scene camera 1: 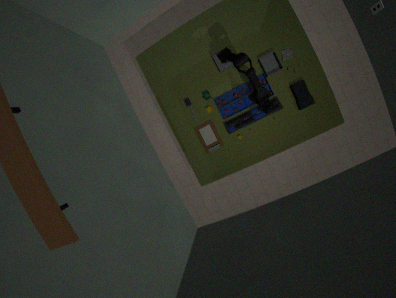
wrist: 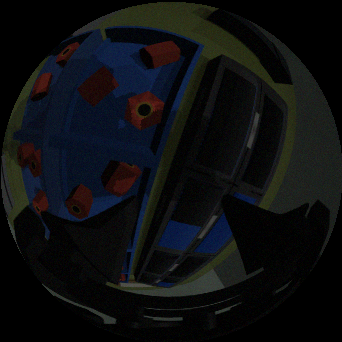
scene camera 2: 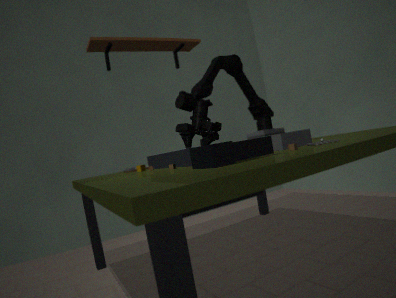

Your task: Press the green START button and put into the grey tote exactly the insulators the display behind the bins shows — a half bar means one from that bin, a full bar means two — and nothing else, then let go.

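Pixels of known places: gripper, fingertip midpoint: (scene camera 1: 259, 106) (wrist: 181, 200); arm's base, origin of the base link: (scene camera 1: 224, 58) (scene camera 2: 265, 130).
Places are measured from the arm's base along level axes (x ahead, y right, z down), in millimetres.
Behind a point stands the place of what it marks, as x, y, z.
Note:
My gripper (scene camera 2: 197, 145) (wrist: 181, 200) {419, -154, 52} is open, low over the bins near the display, with no insulator visible between its fingers. Blue bins (scene camera 1: 227, 103) (wrist: 95, 122) hold red insulators, among them an upright-facing one (wrist: 144, 109) {362, -203, 53}, a tilted one (wrist: 98, 86) {324, -207, 56} and one (wrist: 120, 176) {366, -156, 55} close to the left finger. The dark display (scene camera 1: 252, 118) (scene camera 2: 232, 154) (wrist: 217, 125) stands behind the bins and shows blue bars (wrist: 182, 235) {434, -123, 39}, partly hidden by the right finger. The grey tote (scene camera 1: 270, 63) {126, -328, 78} (scene camera 2: 300, 137) {108, -381, 54} shows no insulator in scene camera 1. A small green object (scene camera 1: 206, 94) {208, 213, 43} looks like the START button.
A black box (scene camera 1: 302, 94) {424, -481, 32} lies beyond the display's end. A brown-framed white panel (scene camera 1: 207, 135) {523, 307, 73}, yellow blocks (scene camera 1: 209, 109) {327, 226, 45} (scene camera 1: 239, 136) {602, 60, 58} and a dark-headed tool (scene camera 1: 187, 101) {207, 381, 64} lie near the bins' other end. A pale plate (scene camera 1: 287, 54) {101, -468, 69} lies beside the tote.

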